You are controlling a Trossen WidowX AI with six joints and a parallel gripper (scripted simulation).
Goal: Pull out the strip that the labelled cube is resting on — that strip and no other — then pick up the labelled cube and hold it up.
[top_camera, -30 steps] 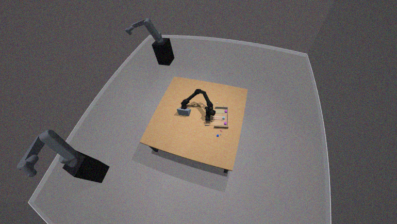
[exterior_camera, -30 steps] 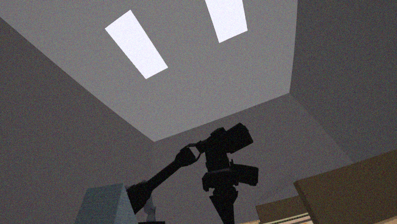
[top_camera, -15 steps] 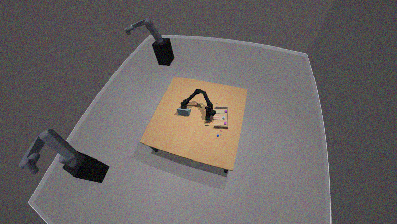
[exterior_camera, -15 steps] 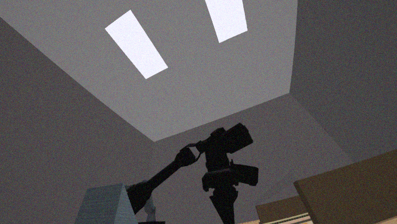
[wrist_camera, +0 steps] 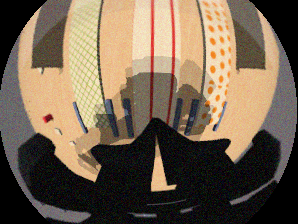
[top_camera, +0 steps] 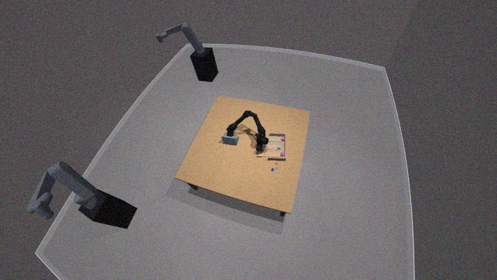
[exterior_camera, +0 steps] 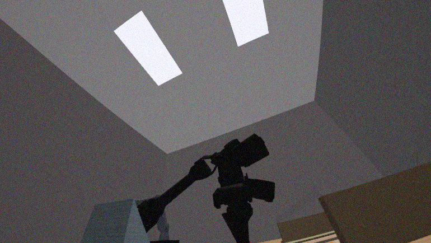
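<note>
The labelled cube lies 21 cm ahead of my gripper tip, 4 cm to the left of it and 1 cm above it. Also, from my gripper tip: blue piece: 20 cm ahead, 23 cm to the right.
</note>
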